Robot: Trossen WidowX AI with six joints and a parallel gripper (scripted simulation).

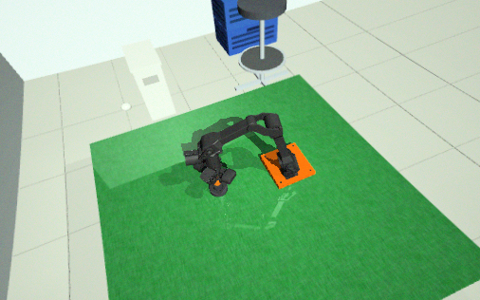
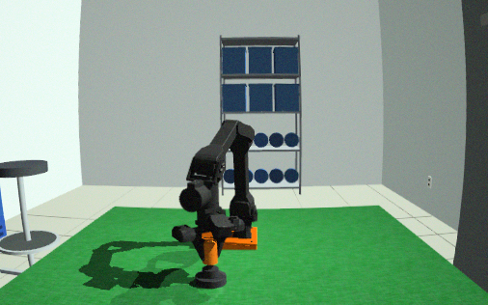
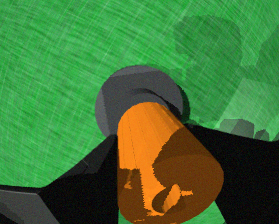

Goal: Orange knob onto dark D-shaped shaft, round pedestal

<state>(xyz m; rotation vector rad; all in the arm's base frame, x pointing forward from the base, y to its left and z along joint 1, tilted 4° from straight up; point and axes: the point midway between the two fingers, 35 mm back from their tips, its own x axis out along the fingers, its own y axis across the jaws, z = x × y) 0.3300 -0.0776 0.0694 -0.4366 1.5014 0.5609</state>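
My gripper tip is 20 mm below the orange knob. The rest, counted from my gripper tip: dark round pedestal (40 mm below).
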